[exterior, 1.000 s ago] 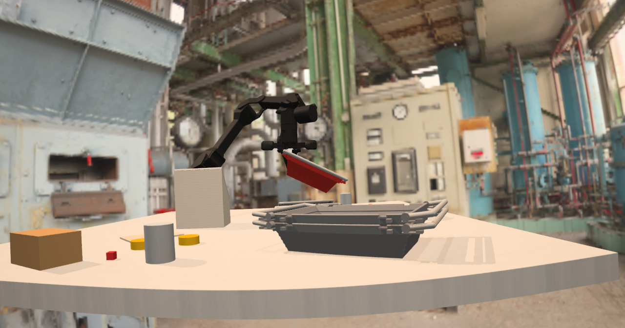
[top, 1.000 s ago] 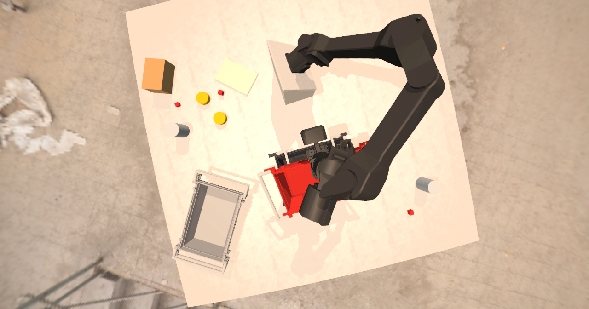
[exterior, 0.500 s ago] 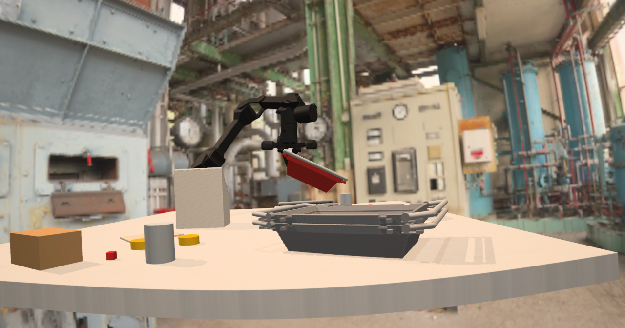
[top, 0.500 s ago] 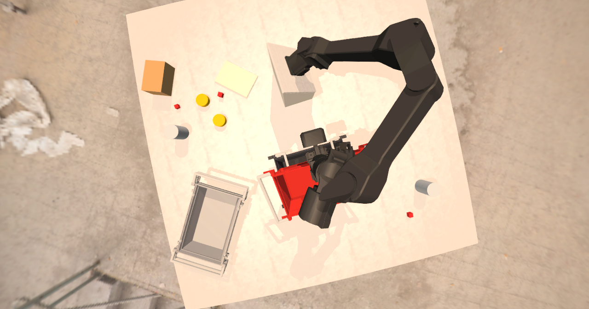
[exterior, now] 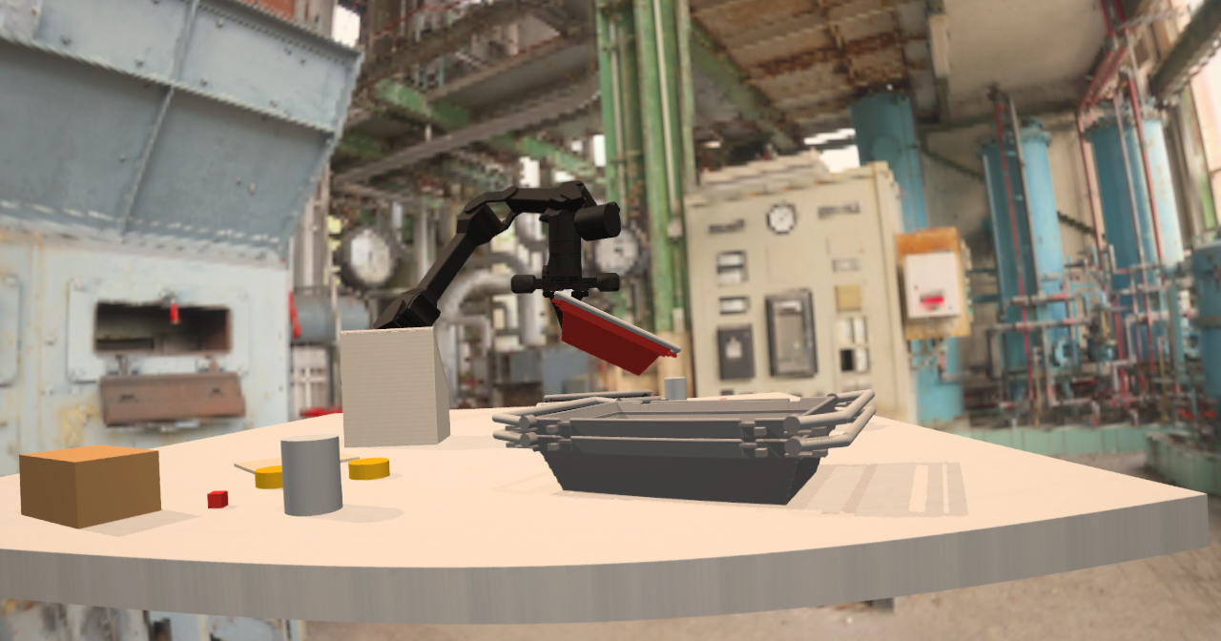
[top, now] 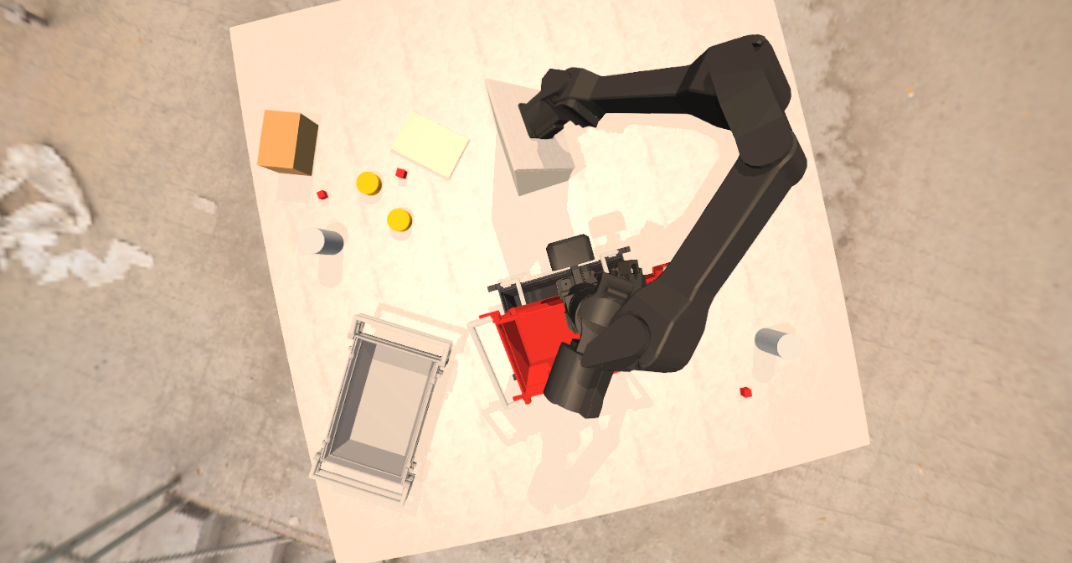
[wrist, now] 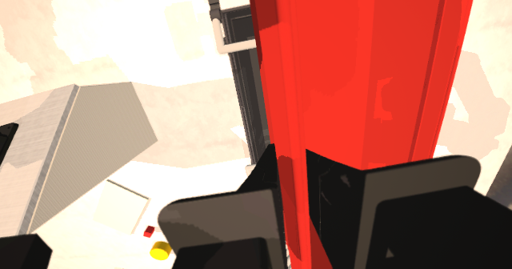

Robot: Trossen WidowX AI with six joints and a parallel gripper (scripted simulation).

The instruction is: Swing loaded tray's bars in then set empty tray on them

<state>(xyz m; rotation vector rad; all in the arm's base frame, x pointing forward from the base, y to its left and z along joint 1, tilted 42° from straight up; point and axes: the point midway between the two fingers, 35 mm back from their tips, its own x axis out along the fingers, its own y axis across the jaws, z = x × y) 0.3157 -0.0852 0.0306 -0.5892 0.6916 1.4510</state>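
The red tray lies 8 cm ahead of my gripper tip, 1 cm to the right of it and 1 cm below it. The rest, counted from my gripper tip: pale flat plate: 41 cm behind, 18 cm to the right, 18 cm below; orange box: 50 cm behind, 47 cm to the right, 15 cm below.
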